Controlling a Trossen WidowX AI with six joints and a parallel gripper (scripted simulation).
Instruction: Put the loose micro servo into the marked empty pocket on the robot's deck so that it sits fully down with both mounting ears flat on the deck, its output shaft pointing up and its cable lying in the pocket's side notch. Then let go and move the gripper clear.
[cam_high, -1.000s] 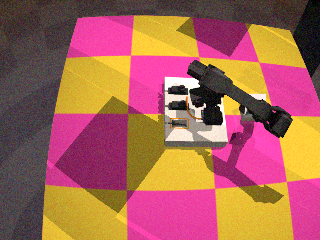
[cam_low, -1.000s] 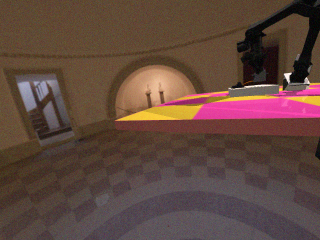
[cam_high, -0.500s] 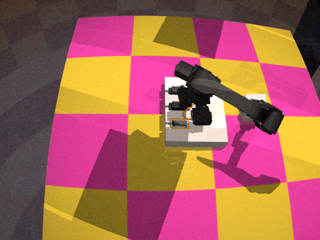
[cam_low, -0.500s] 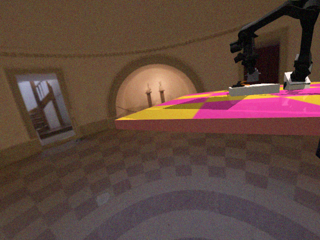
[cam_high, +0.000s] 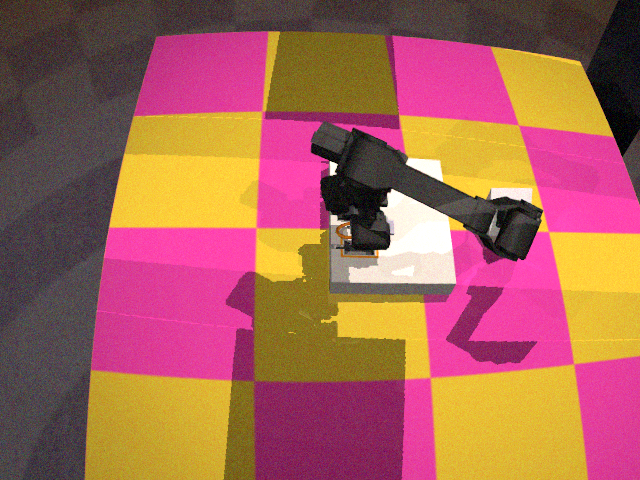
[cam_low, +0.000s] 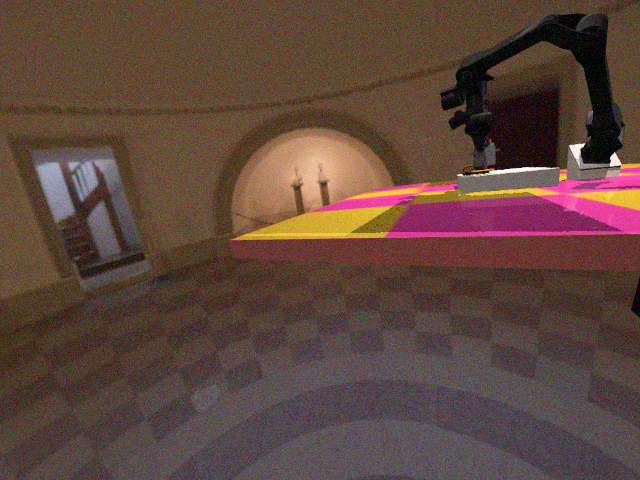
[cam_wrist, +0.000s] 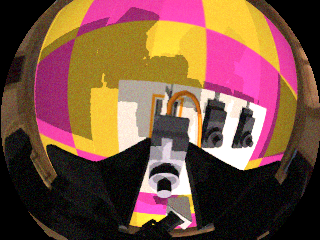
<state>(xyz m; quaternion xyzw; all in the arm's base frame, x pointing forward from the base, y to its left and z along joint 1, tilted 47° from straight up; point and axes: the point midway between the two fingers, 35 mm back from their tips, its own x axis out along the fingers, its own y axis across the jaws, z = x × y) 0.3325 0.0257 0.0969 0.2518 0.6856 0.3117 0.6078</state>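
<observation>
Now: gripper tip 110 mm past the white deck, 100 mm above it and 80 mm to the left of it.
</observation>
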